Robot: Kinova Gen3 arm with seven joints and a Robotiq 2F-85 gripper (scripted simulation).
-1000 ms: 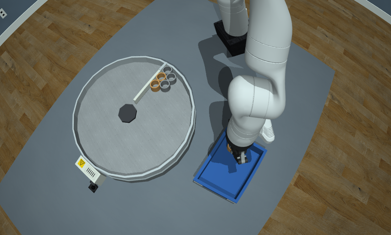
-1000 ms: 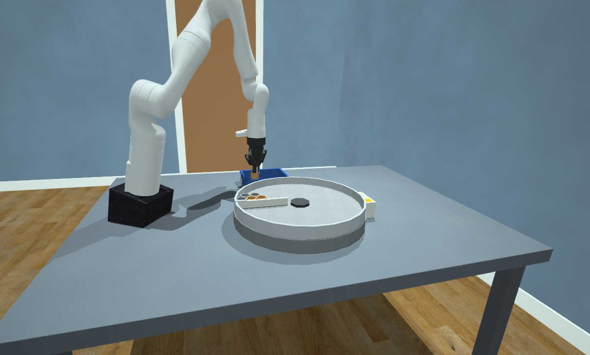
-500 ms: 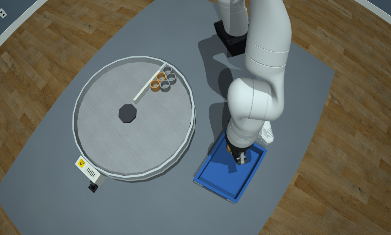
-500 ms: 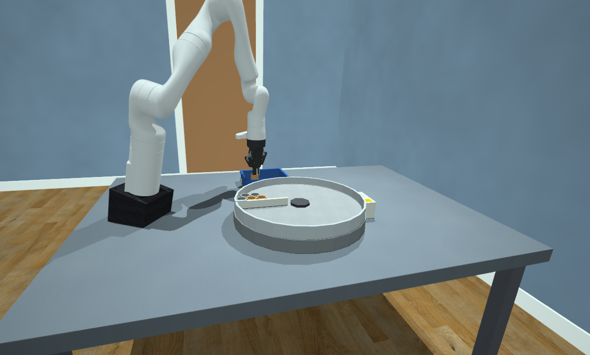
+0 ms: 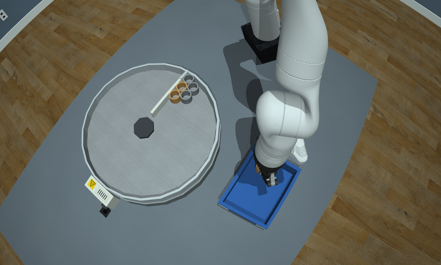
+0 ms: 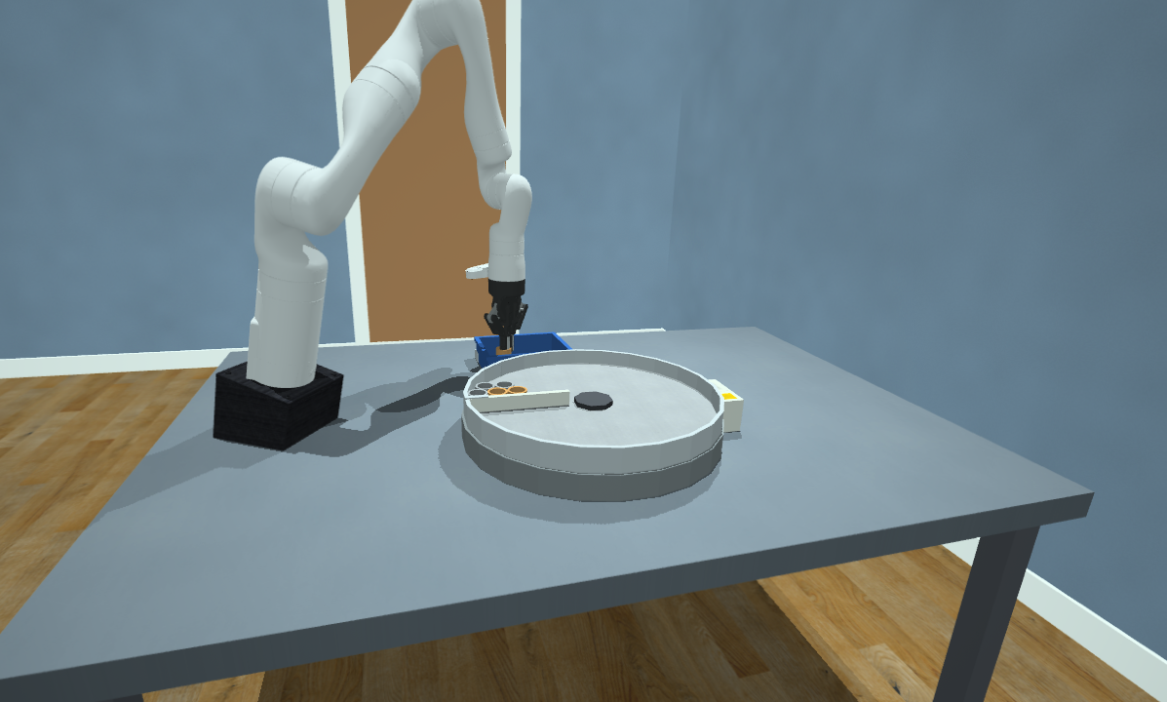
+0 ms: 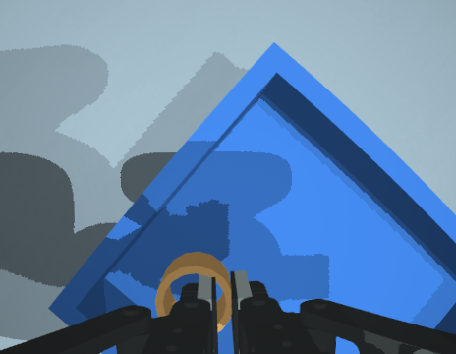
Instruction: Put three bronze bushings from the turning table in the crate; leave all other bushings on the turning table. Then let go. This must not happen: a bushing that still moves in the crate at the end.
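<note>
My gripper is now 40 mm short of the blue crate, 30 mm above it and 20 mm to the right of it. Round my hand: turning table 330 mm to the right, 100 mm ahead, 10 mm below.
</note>
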